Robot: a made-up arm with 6 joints.
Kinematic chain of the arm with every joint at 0, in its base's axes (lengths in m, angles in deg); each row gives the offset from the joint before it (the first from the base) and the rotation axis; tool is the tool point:
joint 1: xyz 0 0 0.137 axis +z
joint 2: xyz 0 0.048 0 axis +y
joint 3: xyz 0 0 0.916 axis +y
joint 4: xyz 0 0 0.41 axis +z
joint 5: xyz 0 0 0 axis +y
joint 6: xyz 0 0 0.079 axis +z
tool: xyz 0 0 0
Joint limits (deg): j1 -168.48..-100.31 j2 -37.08..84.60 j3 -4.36..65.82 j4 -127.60..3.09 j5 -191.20..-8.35 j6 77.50..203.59
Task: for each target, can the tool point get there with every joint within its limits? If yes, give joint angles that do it. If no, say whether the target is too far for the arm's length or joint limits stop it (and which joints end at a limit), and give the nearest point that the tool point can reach.
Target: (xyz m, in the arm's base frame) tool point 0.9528 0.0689 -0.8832
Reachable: no: joint limits stop it (at a limit: joint 1, joint 2, joint 3, joint 4) | nearest point -0.0831 -1.0745 -0.1565 | short by 1.705 m
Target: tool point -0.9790 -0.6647 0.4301
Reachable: yes | joints -148.46 68.61 29.76 -40.63 -172.90 125.06
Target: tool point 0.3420 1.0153 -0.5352
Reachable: no: joint limits stop it (at a limit: joint 2, joint 3) | nearest point 0.2670 0.7925 1.0969 | short by 1.649 m
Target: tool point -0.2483 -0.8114 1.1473
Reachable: yes | joints -115.49 33.19 23.23 -78.15 -85.43 144.53
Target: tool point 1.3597 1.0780 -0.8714
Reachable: no: too far | nearest point 0.6717 0.5325 1.1030 | short by 2.161 m
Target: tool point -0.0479 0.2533 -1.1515
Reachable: no: joint limits stop it (at a limit: joint 1, joint 2, joint 3, joint 4) | nearest point -1.0518 -0.3203 -0.1857 | short by 1.507 m
